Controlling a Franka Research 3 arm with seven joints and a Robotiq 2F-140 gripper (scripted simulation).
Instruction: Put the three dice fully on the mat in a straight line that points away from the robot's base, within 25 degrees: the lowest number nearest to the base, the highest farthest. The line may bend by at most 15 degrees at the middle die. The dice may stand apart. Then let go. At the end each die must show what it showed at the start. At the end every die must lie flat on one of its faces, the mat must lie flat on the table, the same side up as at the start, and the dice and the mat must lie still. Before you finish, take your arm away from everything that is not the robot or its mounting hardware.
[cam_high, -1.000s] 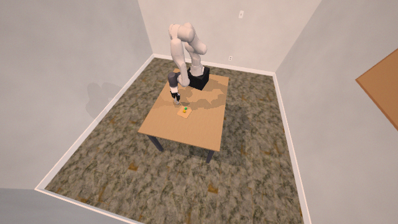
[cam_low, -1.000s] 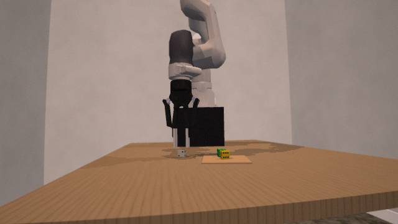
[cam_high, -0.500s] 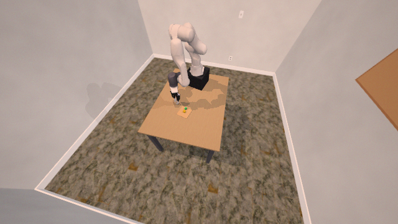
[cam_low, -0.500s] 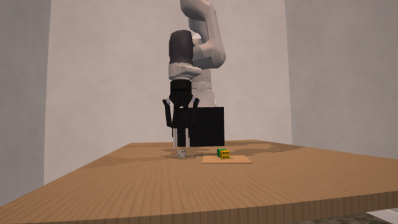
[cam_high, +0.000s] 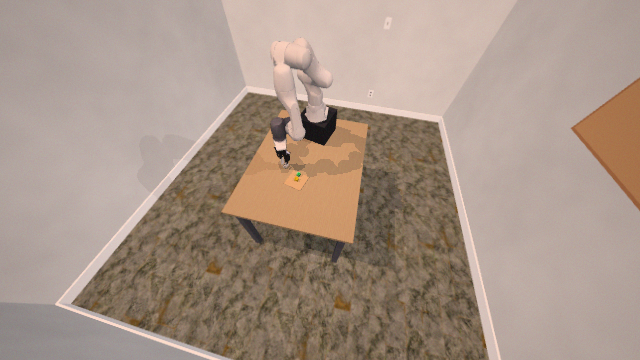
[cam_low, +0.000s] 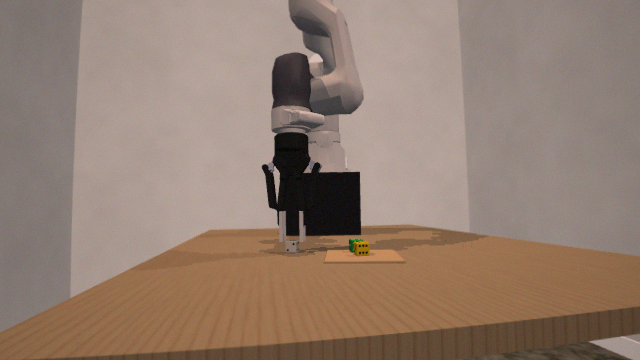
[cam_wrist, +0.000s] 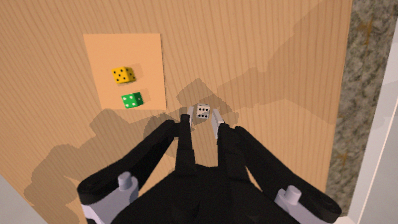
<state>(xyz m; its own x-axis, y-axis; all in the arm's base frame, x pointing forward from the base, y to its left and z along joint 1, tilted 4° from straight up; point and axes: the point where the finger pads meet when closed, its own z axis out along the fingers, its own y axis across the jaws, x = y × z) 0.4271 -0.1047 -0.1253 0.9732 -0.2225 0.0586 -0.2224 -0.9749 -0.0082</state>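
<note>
Right now the white die is 4 cm below my hand. Also, from my hand: tan mat: 14 cm to the left, 9 cm ahead, 5 cm below; green die: 13 cm to the left, 4 cm below, 4 cm ahead; yellow die: 14 cm to the left, 9 cm ahead, 4 cm below.
</note>
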